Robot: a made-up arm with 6 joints.
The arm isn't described. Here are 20 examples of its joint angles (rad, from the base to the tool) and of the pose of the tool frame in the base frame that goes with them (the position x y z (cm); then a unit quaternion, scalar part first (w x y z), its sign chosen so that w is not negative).
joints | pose
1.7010 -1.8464 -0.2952 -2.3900 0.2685 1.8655 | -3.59 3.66 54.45 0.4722 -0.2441 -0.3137 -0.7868
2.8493 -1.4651 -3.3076 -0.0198 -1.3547 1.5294 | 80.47 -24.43 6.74 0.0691 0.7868 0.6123 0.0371
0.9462 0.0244 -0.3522 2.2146 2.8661 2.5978 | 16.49 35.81 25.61 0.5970 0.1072 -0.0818 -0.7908
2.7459 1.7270 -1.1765 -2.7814 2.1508 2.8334 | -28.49 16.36 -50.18 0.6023 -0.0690 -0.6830 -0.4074
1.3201 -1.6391 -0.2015 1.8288 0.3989 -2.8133 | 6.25 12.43 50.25 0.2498 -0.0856 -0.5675 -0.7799
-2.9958 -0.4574 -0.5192 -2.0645 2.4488 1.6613 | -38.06 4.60 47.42 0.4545 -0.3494 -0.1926 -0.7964
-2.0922 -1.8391 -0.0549 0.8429 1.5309 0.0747 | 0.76 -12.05 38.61 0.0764 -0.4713 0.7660 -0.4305
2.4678 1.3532 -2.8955 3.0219 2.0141 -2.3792 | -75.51 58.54 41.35 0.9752 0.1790 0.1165 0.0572
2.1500 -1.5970 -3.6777 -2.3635 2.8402 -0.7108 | 43.36 -53.95 -12.55 0.7864 -0.5764 -0.0512 0.2160
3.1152 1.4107 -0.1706 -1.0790 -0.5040 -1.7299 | 3.10 -9.58 -15.26 0.1056 0.8200 -0.2786 0.4887
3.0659 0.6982 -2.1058 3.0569 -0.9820 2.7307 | -80.79 7.12 37.65 0.1953 0.1782 -0.9603 -0.0890
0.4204 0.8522 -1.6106 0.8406 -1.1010 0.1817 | 79.36 26.10 19.17 0.1505 -0.5900 0.3342 -0.7194
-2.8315 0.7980 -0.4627 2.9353 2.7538 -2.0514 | -38.52 -14.53 -5.86 0.6452 -0.1313 -0.3264 0.6782
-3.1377 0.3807 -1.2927 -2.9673 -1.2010 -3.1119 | -59.62 -2.18 26.75 0.1447 0.0555 0.9852 -0.0734
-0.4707 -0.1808 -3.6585 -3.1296 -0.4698 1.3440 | -31.46 16.15 103.06 0.8982 -0.0916 -0.0674 0.4247
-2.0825 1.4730 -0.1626 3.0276 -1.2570 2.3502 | -0.35 1.94 3.10 0.9492 -0.2601 0.1246 0.1263
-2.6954 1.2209 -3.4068 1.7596 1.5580 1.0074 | -69.39 -43.13 69.36 0.3419 -0.0518 0.6458 -0.6807
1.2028 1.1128 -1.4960 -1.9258 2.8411 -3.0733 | 33.86 62.74 -4.06 0.0538 -0.0743 0.1797 -0.9794
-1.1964 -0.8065 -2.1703 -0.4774 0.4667 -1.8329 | -9.22 26.35 116.15 0.9353 0.2977 0.0606 -0.1816
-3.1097 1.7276 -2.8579 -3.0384 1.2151 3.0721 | -101.53 -2.61 -5.19 0.9204 -0.0318 -0.3893 -0.0195
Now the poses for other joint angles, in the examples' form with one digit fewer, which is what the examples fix.
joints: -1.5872 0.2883 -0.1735 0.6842 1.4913 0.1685
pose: 5.2 -17.5 -0.9 0.603 -0.219 0.669 0.376
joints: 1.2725 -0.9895 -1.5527 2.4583 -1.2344 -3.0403
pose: 4.6 -8.8 87.9 0.117 -0.681 -0.326 -0.645
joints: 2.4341 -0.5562 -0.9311 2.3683 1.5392 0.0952
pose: -36.8 23.2 71.5 0.269 -0.196 -0.326 0.885
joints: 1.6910 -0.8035 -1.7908 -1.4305 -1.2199 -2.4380
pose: -9.6 -12.9 99.7 0.647 -0.328 -0.460 0.512
